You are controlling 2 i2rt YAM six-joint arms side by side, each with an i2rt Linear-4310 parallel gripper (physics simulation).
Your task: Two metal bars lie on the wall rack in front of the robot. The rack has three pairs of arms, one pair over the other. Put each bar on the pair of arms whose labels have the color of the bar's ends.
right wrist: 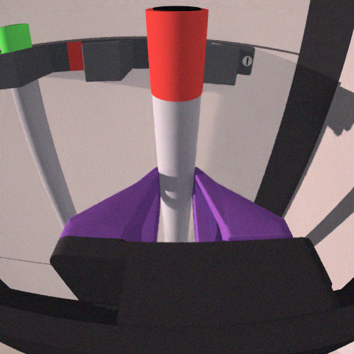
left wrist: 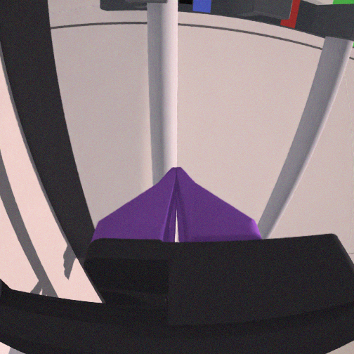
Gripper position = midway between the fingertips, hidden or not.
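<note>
My left gripper (left wrist: 176, 175) is in sight, and so is my right gripper (right wrist: 176, 175). I can see a red-ended bar (right wrist: 176, 44). Then there is a pale wall (left wrist: 240, 96), and I find the wall (right wrist: 103, 131) from my other wrist as well.
</note>
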